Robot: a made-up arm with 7 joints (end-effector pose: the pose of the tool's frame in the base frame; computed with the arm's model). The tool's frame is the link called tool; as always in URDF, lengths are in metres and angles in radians.
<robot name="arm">
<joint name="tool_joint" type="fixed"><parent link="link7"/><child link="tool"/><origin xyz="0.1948 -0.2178 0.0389" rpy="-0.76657 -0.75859 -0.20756"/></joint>
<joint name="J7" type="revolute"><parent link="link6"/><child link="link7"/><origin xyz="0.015 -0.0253 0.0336"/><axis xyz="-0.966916 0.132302 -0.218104"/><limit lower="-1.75" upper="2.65"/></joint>
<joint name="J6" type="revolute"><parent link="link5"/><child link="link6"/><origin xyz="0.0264 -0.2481 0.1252"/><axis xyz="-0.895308 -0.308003 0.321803"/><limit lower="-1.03" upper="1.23"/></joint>
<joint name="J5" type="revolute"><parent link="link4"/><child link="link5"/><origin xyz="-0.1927 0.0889 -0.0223"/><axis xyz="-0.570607 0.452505 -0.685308"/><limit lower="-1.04" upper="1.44"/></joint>
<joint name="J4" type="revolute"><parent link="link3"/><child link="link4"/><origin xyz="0.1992 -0.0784 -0.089"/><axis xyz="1 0 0"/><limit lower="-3.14" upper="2.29"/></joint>
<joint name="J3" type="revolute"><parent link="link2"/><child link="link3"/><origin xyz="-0.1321 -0.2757 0.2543"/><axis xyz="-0.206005 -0.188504 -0.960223"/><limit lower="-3" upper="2.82"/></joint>
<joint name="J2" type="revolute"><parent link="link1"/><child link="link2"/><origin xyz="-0.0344 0.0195 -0.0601"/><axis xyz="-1 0 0"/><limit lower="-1.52" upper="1.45"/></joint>
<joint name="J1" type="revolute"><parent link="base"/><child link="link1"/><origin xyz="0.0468 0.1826 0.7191"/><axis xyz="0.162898 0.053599 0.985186"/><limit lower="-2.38" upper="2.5"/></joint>
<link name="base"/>
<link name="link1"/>
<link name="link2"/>
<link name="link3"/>
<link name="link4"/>
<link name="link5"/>
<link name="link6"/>
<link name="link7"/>
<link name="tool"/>
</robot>
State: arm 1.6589 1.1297 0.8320 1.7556 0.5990 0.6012 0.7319
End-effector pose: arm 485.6 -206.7 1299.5 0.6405 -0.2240 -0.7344 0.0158
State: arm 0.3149 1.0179 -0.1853 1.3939 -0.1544 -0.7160 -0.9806
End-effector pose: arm 178.2 38.4 777.3 0.7917 0.4919 0.1987 -0.3029
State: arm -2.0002 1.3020 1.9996 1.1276 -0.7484 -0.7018 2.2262
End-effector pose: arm 471.9 856.3 1020.3 0.7292 0.6558 -0.1471 0.1287
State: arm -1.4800 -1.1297 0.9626 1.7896 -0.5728 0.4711 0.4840
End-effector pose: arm -297.1 213.4 -68.9 0.3207 -0.2150 0.2421 0.8901
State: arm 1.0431 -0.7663 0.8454 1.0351 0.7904 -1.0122 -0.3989
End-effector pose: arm -9.1 -261.9 208.4 0.5440 0.2109 0.6791 -0.4455
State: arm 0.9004 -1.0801 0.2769 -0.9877 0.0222 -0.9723 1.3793
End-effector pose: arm 592.3 -322.1 390.4 0.7570 -0.5923 -0.1239 0.2465
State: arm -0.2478 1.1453 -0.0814 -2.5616 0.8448 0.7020 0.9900
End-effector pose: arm 69.9 1.7 686.7 0.9573 -0.1831 -0.1228 -0.1868
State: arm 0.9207 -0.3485 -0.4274 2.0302 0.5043 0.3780 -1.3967
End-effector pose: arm 111.8 156.8 429.1 0.3871 0.5970 0.7027 0.0000
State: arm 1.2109 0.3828 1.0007 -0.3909 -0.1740 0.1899 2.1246
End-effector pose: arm 228.9 -7.3 1286.0 0.2640 0.8898 0.3143 0.1992
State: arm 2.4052 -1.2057 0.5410 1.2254 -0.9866 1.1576 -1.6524
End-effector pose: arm 185.2 569.1 76.0 0.4241 0.7309 0.4360 -0.3095
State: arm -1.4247 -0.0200 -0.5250 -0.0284 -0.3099 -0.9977 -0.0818
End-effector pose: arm -382.1 -115.4 686.3 0.7156 0.0338 -0.0760 -0.6935
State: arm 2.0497 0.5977 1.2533 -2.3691 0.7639 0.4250 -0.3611
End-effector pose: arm 148.5 451.6 989.1 0.2638 0.7784 0.4437 0.3573
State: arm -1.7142 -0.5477 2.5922 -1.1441 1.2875 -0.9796 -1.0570
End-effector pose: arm -136.1 319.3 901.8 0.7542 0.3359 -0.5634 0.0313
